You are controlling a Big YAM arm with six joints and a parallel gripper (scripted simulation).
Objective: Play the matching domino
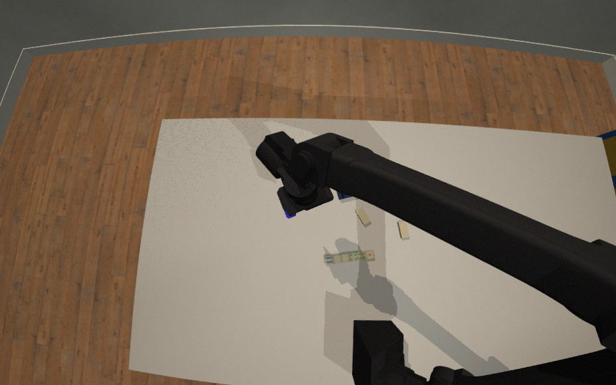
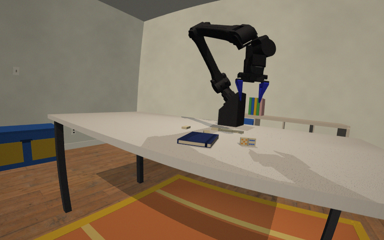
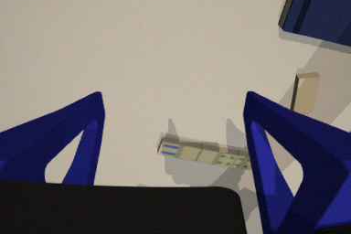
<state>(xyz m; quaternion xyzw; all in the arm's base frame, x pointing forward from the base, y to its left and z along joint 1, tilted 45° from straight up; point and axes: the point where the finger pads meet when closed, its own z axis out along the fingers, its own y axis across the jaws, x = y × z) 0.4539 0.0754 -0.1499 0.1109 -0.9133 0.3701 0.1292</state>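
Now: hand 70 mm short of the domino, 10 mm to the right of it and 140 mm above it. Also, from my hand: dark blue book 100 mm ahead, 140 mm to the right, 150 mm below.
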